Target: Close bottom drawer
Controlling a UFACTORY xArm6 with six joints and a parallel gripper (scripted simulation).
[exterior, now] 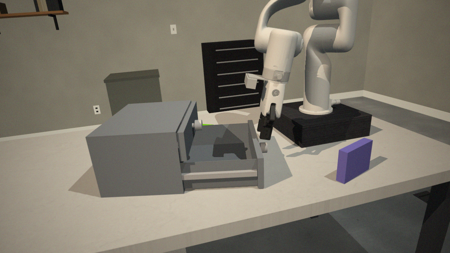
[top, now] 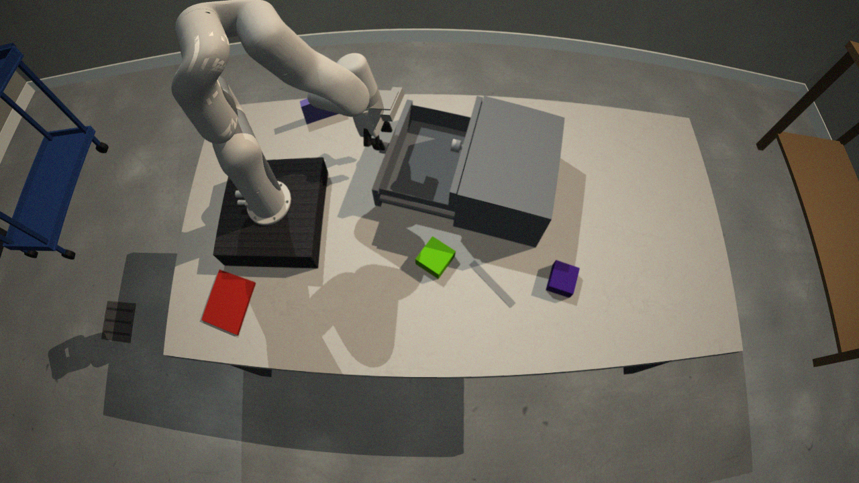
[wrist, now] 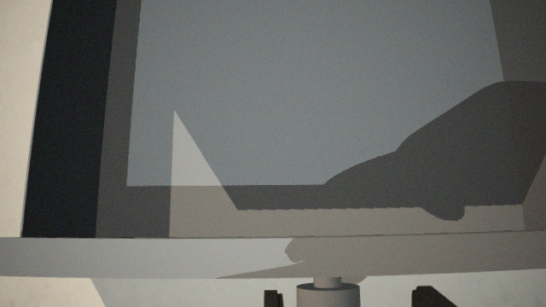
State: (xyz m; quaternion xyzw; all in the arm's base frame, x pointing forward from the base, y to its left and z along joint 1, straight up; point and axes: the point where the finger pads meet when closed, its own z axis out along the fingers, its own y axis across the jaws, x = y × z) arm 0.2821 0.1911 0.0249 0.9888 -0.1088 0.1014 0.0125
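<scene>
Right now my hand is 130 mm short of the drawer, 30 mm to the left of it and 80 mm above it. Round my hand: grey cabinet: 230 mm ahead, 50 mm to the right, 30 mm below; then green block: 150 mm ahead, 290 mm to the right, 90 mm below; then purple block: 200 mm behind, 150 mm to the left, 60 mm below.
</scene>
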